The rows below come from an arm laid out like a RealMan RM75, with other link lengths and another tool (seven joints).
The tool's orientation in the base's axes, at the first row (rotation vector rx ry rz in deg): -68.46 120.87 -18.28
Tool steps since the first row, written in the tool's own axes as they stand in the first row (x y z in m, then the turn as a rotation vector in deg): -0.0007 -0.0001 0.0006 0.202 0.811 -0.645; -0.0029 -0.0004 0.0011 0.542 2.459 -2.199; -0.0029 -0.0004 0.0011 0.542 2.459 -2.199; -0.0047 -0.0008 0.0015 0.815 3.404 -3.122; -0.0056 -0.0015 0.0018 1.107 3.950 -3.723; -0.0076 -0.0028 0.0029 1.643 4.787 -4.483; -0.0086 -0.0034 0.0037 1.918 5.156 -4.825; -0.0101 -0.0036 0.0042 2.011 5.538 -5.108; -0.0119 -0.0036 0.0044 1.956 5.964 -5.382; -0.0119 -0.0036 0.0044 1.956 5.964 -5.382; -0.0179 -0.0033 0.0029 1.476 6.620 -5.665
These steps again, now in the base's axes. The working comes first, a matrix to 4 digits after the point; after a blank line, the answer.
The tool's axes in the first row as the columns of a matrix, in the base's axes (used below as rounded here):
-0.3453 -0.6613 0.6659
-0.8286 0.5480 0.1145
-0.4406 -0.5123 -0.7372

0.0007 0.0006 -0.0001 -1.036 0.203 -0.029; 0.0020 0.0023 0.0007 -3.278 0.647 0.123; 0.0020 0.0023 0.0007 -3.278 0.647 0.123; 0.0032 0.0036 0.0014 -4.611 0.833 0.199; 0.0041 0.0040 0.0019 -5.474 0.821 0.233; 0.0064 0.0051 0.0026 -6.718 0.749 0.129; 0.0077 0.0057 0.0028 -7.285 0.684 0.071; 0.0087 0.0069 0.0032 -7.758 0.784 0.042; 0.0094 0.0084 0.0038 -8.203 1.031 0.050; 0.0094 0.0084 0.0038 -8.203 1.031 0.050; 0.0103 0.0134 0.0074 -8.660 1.756 0.134
